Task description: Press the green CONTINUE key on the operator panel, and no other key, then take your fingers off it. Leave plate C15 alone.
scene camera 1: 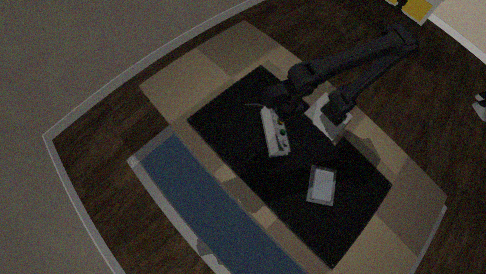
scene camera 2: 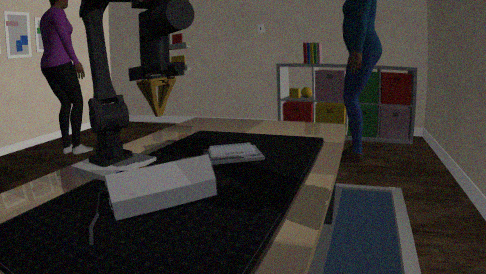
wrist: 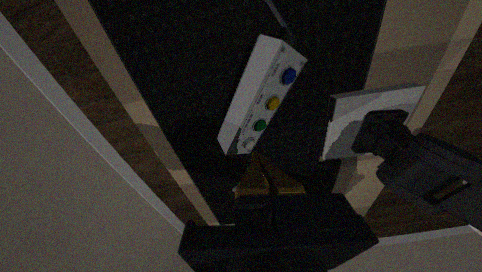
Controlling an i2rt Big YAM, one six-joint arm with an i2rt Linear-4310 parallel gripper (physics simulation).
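Places are measured from the arm's base along level axes (x ahead, y left, z up), in millimetres.
Pixels of known places: gripper, fingertip midpoint: point(scene camera 1: 281, 119) point(scene camera 2: 159, 116) point(wrist: 255, 154); arm's base, origin of the base link: point(scene camera 1: 333, 113) point(scene camera 2: 110, 159) point(wrist: 374, 131).
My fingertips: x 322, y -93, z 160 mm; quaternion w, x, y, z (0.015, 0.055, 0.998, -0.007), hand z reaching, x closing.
Observation:
For each thing: its top centre in the pictures, then the offset to it from my fingertips. "spot": a spot on its surface instead. Level surfaces: height alone.
- operator panel, middle of its top: point(wrist: 256, 114) point(scene camera 2: 156, 162) point(scene camera 1: 277, 125) 10 mm back, 12 mm right, 91 mm down
- black mat, its level: 175 mm down
- yellow key, middle of its top: point(wrist: 273, 105) 42 mm back, 23 mm right, 100 mm down
- whitish key, middle of its top: point(wrist: 249, 146) 7 mm ahead, 64 mm left, 100 mm down
- blue key, middle of its top: point(wrist: 289, 77) 66 mm back, 67 mm right, 100 mm down
- Plate C15, middle of its top: point(scene camera 2: 231, 147) point(scene camera 1: 323, 184) 21 mm back, 306 mm left, 148 mm down
- thin grey cable, surface spot: point(scene camera 2: 91, 230) point(scene camera 1: 252, 104) spot: 26 mm back, 188 mm right, 168 mm down
The operator panel point(scene camera 1: 269, 131) point(scene camera 2: 162, 187) point(wrist: 250, 85) is a pale sloped box on the black mat point(scene camera 1: 240, 150). Its green key point(scene camera 1: 282, 132) point(wrist: 259, 125) sits between the yellow key point(wrist: 272, 103) and a whitish key point(wrist: 248, 143); the blue key point(wrist: 289, 76) is at the far end. In scene camera 2 the keys are hidden behind the panel's back. My gripper point(scene camera 2: 159, 115) point(wrist: 255, 154) is shut and empty, its tips well above the panel and apart from it. In scene camera 1 the arm hides the fingers. Plate C15 point(scene camera 1: 323, 186) point(scene camera 2: 235, 152) lies flat on the mat, apart from the gripper.
The arm's white base plate point(scene camera 1: 322, 125) point(scene camera 2: 145, 159) point(wrist: 345, 107) stands at the mat's edge beside the panel. A thin grey cable point(scene camera 1: 253, 104) point(scene camera 2: 91, 230) point(wrist: 275, 12) runs from the panel's end. Two people and a cube shelf point(scene camera 2: 346, 67) are in the background.

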